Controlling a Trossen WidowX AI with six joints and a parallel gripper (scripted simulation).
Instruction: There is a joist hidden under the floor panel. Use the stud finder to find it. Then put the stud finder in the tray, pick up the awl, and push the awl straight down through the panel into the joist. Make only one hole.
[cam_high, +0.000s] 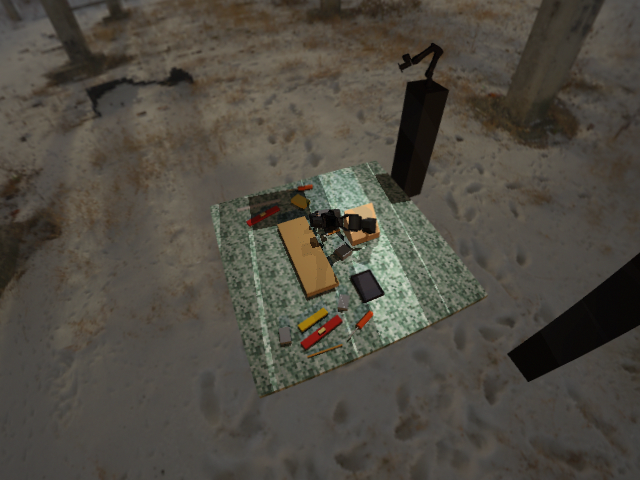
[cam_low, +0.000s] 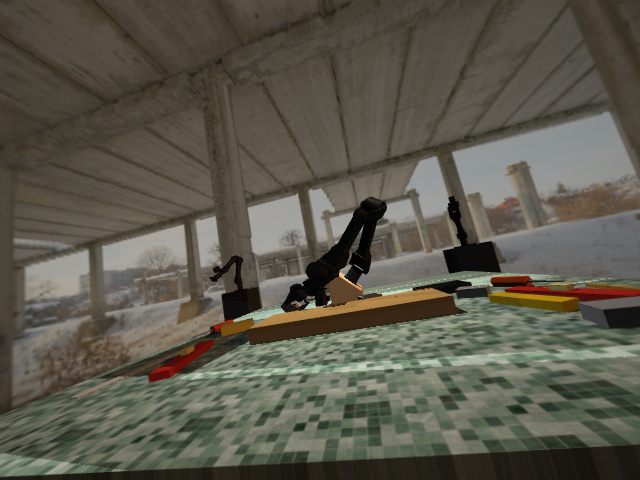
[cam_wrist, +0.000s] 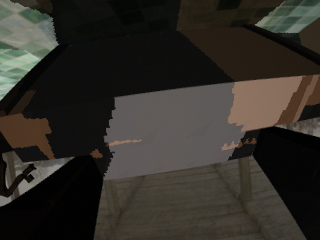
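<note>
The stud finder is 10 mm ahead of my gripper tip and 10 mm below it. Round my gripper tip: yellow block (70 mm ahead, 190 mm to the right, 50 mm below); then orange-handled awl (20 mm ahead, 140 mm to the left, 60 mm below); then black tray (10 mm behind, 550 mm to the left, 50 mm below).
</note>
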